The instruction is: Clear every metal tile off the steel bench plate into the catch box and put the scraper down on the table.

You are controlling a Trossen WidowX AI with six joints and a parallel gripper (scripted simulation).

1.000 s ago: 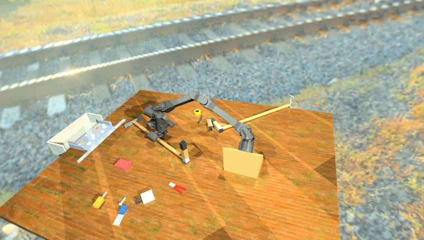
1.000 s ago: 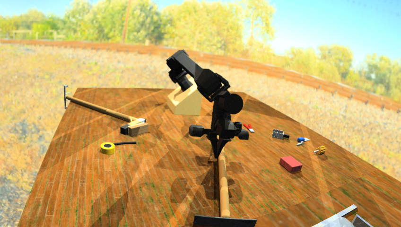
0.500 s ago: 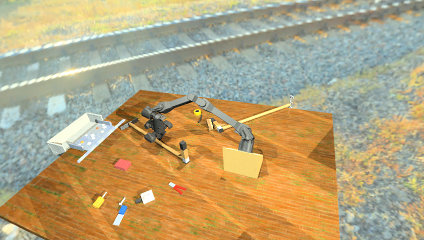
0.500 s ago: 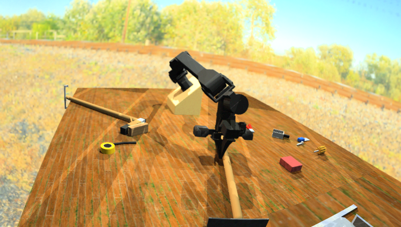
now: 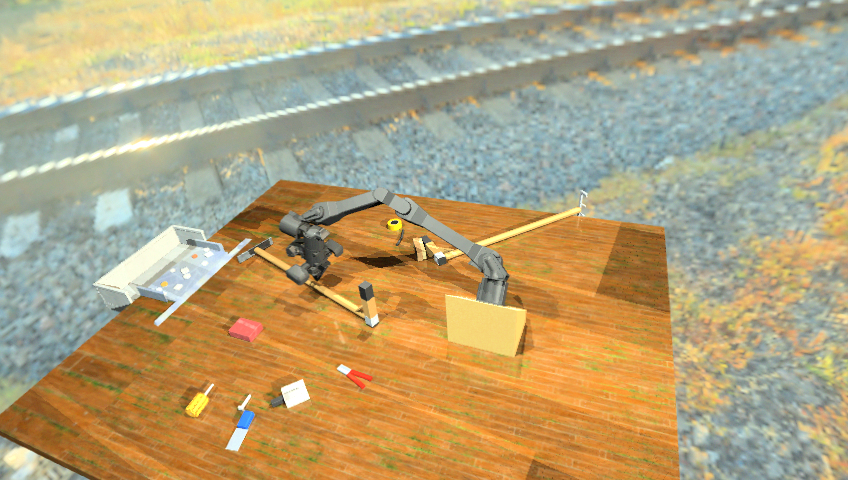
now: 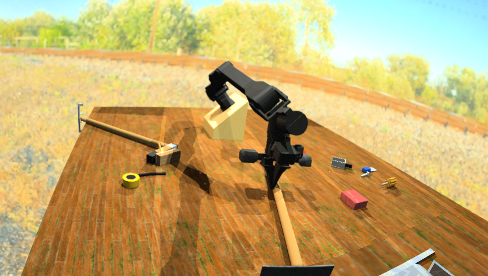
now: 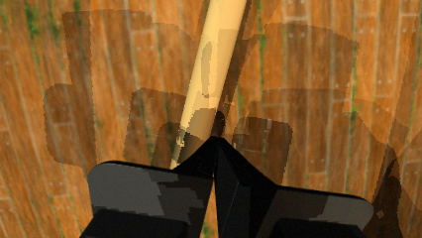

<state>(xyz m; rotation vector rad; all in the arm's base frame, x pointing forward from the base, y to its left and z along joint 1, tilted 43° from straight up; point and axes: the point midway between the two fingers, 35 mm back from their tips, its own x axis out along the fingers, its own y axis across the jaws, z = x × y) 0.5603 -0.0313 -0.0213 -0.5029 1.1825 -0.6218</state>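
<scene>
My gripper tip is now 4 cm below the long scraper, 3 cm short of it and 1 cm to the right of it. Also, from my gripper tip: red block: 24 cm to the left, 8 cm ahead, 1 cm below; then wooden block: 26 cm to the right, 23 cm behind, 1 cm below; then yellow tape roll: 38 cm to the right, 7 cm behind, 1 cm below.
</scene>
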